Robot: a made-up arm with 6 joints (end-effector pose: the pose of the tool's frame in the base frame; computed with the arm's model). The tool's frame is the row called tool.
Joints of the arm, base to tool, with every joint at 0 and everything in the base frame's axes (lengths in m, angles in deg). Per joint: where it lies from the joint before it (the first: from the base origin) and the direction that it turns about. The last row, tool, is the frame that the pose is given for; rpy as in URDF.
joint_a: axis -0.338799 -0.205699 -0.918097 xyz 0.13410 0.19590 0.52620
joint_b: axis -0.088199 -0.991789 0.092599 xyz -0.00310 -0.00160 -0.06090
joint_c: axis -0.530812 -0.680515 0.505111 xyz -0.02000 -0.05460 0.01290
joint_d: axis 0 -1 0 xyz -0.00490 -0.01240 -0.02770
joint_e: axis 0 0 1 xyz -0.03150 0.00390 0.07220
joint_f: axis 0 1 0 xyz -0.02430 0.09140 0.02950
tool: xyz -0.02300 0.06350 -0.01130 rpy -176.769 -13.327 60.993
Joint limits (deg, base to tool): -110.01..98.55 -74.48..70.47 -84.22..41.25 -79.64..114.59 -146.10..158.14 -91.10..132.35
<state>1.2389 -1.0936 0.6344 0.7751 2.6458 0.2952</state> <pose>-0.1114 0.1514 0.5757 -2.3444 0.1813 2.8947</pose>
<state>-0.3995 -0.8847 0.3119 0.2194 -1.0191 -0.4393</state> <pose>0.1675 0.2749 0.5166 3.0378 0.0193 0.6607</pose>
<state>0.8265 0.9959 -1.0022 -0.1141 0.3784 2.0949</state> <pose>0.0345 0.3183 0.5614 -1.5900 0.2701 0.9866</pose>
Working (the frame after each row of the table, in the pose's form):
after joint_a: 0.1341 0.1959 0.5262 -0.1958 -0.2544 -0.7404
after joint_b: 0.1339 0.1779 0.4679 -0.7903 -1.1249 -0.0441
after joint_c: 0.0808 0.1510 0.4705 0.4598 -0.4903 -0.9199
after joint_d: 0.0878 0.1438 0.4414 0.4366 -0.3874 -0.8653
after joint_e: 0.0319 0.1678 0.4917 0.2612 -0.5187 -0.4696
after joint_f: 0.0266 0.2610 0.5249 1.5293 1.3444 1.1903

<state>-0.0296 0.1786 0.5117 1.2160 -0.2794 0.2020</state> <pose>0.0088 0.2402 0.3515 1.5942 -0.4397 2.0279</pose>
Working (the frame after each row of the table, in the pose's form):
after joint_a: 0.1341 0.1959 0.5262 0.0101 0.0060 0.0272
after joint_b: 0.1307 0.1948 0.4653 -0.0070 -0.1712 0.0435
after joint_c: 0.1111 0.1394 0.4750 -0.3902 -0.4636 0.3804
after joint_d: 0.1239 0.1208 0.4541 -1.9408 -1.1973 2.1640
after joint_e: 0.0602 0.0974 0.4139 -2.6523 -1.4208 2.8944
after joint_f: 0.0139 0.1780 0.3796 -0.7935 -1.4721 1.0284

